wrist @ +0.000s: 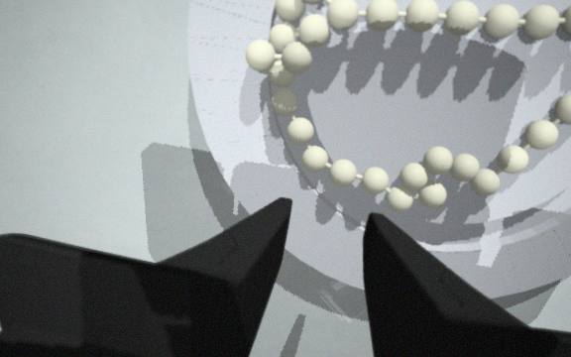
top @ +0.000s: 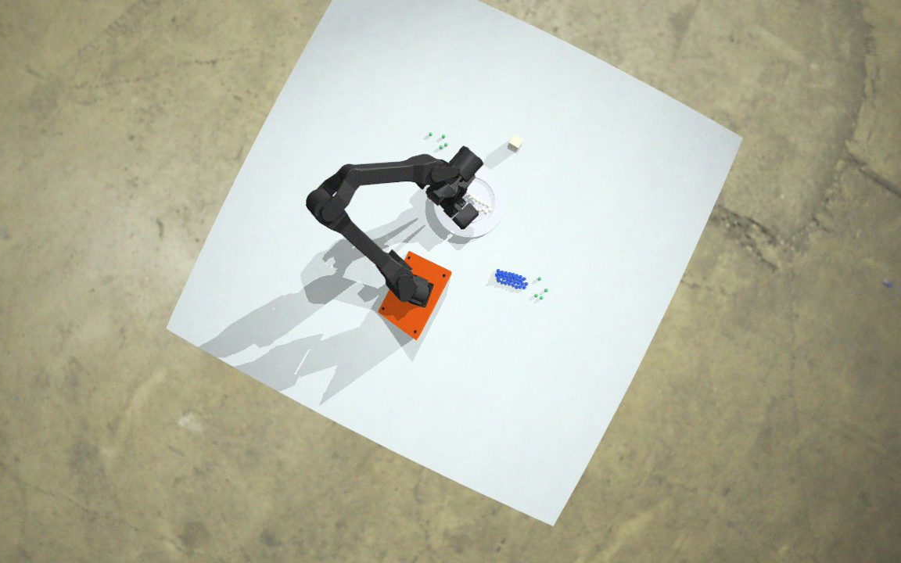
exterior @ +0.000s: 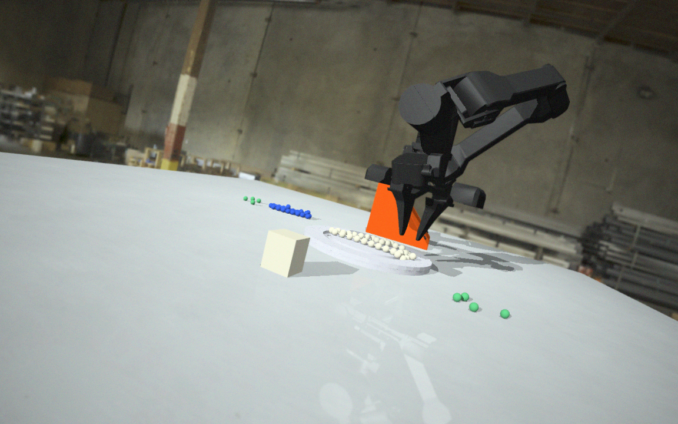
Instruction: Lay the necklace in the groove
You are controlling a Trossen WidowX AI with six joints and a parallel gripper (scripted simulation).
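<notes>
Right now the round bead board is 3 cm ahead of my gripper tip, 6 cm to the right of it and 3 cm below it. From my gripper tip the other things lie so: cream cube 23 cm ahead, 13 cm to the right, 2 cm below.
</notes>
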